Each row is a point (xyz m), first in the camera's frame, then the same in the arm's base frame.
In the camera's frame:
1: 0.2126 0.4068 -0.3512
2: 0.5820 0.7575 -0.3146
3: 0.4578 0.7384 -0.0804
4: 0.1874 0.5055 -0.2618
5: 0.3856 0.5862 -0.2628
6: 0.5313 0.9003 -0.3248
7: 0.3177 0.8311 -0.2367
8: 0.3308 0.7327 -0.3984
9: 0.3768 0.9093 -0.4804
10: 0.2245 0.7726 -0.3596
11: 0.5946 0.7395 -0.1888
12: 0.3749 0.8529 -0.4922
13: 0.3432 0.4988 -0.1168
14: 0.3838 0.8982 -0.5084
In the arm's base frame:
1: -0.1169 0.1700 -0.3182
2: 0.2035 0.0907 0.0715
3: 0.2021 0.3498 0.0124
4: -0.0136 0.2576 -0.3119
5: 0.0505 0.2008 -0.1159
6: 0.3495 0.0866 0.0300
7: 0.3009 0.2308 -0.1571
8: 0.1966 0.0767 -0.1941
9: 0.3661 -0.0236 -0.1590
10: 0.2463 0.1397 -0.2833
11: 0.1885 0.2096 0.1155
12: 0.3097 -0.0316 -0.1679
13: -0.0284 0.3571 -0.1243
14: 0.3536 -0.0519 -0.1605

